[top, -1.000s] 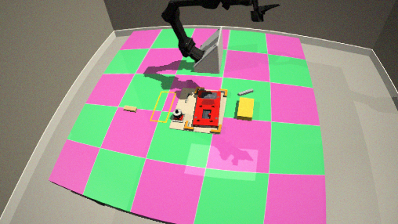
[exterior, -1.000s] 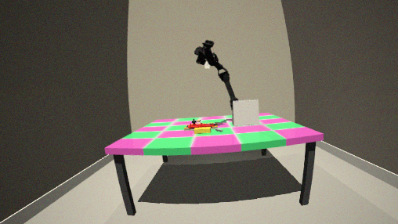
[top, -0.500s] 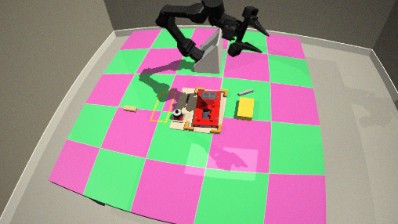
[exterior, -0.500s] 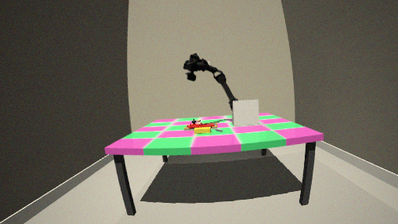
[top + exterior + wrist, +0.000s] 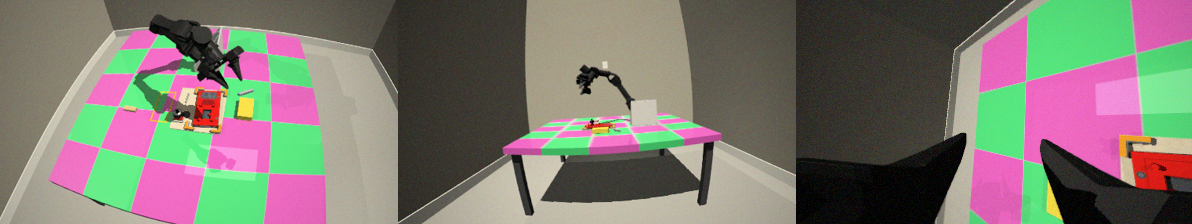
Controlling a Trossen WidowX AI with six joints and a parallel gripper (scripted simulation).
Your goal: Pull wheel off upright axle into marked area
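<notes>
Now: gripper tip 20 mm past the wheel, 250 mm to the left of it and 250 mm above it. From my gripper tip the other things lie so: yellow block 130 mm behind, 30 mm to the left, 280 mm below; then small grey part 240 mm behind, 20 mm to the left, 280 mm below; then small wooden block 20 mm behind, 520 mm to the right, 280 mm below.
</notes>
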